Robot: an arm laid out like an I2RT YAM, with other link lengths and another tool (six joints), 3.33 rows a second.
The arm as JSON. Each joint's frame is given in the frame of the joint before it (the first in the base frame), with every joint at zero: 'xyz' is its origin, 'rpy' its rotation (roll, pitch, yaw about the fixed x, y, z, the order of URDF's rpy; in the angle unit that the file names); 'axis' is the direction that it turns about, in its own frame. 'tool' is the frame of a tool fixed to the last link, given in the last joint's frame.
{
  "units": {
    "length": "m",
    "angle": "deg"
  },
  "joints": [
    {
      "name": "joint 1",
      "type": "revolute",
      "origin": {
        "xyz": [
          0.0,
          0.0,
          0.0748
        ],
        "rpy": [
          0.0,
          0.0,
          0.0
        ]
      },
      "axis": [
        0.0,
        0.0,
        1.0
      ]
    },
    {
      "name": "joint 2",
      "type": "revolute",
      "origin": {
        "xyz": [
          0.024,
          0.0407,
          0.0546
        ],
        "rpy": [
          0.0,
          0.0,
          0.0
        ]
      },
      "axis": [
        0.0,
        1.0,
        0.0
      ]
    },
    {
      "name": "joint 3",
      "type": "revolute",
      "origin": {
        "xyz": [
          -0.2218,
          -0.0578,
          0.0
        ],
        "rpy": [
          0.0,
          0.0,
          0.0
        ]
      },
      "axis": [
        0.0,
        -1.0,
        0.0
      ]
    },
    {
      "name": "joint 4",
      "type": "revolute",
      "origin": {
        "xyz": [
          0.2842,
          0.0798,
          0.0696
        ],
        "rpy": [
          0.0,
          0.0,
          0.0
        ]
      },
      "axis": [
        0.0,
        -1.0,
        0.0
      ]
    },
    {
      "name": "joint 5",
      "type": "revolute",
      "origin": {
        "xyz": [
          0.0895,
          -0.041,
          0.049
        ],
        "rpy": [
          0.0,
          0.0,
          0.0
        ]
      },
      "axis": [
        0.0,
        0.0,
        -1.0
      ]
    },
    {
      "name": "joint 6",
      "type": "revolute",
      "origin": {
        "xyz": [
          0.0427,
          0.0,
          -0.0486
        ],
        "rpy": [
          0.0,
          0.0,
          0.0
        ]
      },
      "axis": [
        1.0,
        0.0,
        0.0
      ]
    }
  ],
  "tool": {
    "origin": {
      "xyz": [
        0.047,
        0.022,
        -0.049
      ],
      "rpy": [
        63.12,
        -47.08,
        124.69
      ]
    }
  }
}
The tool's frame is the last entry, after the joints.
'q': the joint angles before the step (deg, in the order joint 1, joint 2, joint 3, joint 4, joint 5, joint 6). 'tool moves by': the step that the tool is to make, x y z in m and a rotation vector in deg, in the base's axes. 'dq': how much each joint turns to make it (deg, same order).
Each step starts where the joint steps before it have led.
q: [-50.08, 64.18, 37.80, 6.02, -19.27, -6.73]
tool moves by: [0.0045, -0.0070, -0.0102, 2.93, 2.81, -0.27]
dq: [-0.08, 5.01, 3.42, -2.52, 0.28, -0.19]
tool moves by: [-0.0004, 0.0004, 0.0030, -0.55, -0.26, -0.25]
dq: [0.07, -0.72, -0.16, 0.03, 0.36, -0.01]
